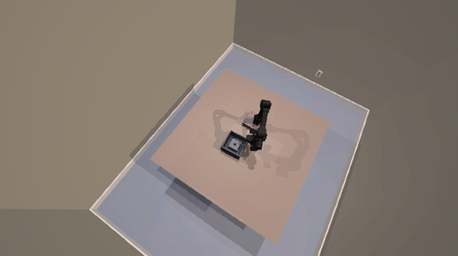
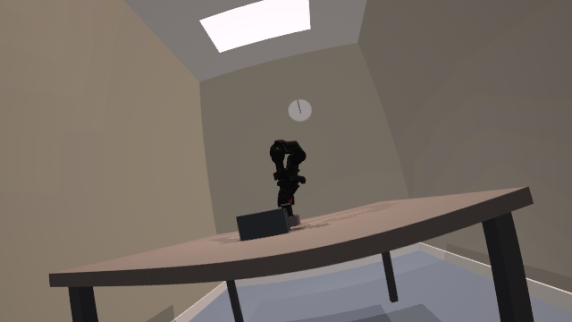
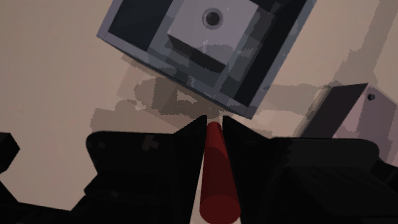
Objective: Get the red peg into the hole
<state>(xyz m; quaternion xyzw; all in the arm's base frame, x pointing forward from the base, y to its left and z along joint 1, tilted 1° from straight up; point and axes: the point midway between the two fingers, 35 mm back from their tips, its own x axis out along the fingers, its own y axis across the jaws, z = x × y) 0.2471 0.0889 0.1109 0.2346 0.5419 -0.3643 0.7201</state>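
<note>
The red peg is 30 mm above my gripper tip, 10 mm to the left of it and 10 mm behind it. The rest, counted from my gripper tip: dark box (100 mm to the right, 100 mm below, 80 mm ahead); grey plate (100 mm to the right, 80 mm below, 80 mm ahead).
</note>
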